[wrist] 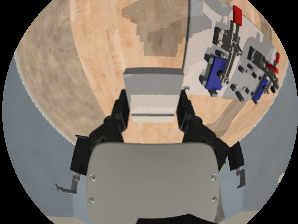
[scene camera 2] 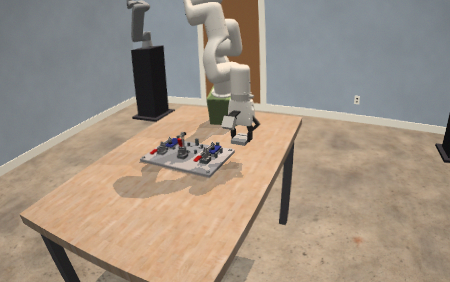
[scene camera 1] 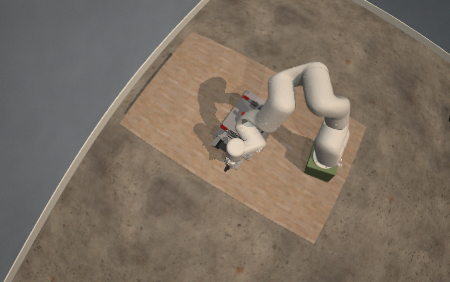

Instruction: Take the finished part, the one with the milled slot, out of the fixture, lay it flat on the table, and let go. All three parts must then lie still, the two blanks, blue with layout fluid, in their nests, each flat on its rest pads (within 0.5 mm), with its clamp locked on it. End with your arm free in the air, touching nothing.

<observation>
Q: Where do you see a fixture plate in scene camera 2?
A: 169, 160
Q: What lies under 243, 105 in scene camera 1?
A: A fixture plate.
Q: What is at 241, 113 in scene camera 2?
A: My gripper.
</observation>
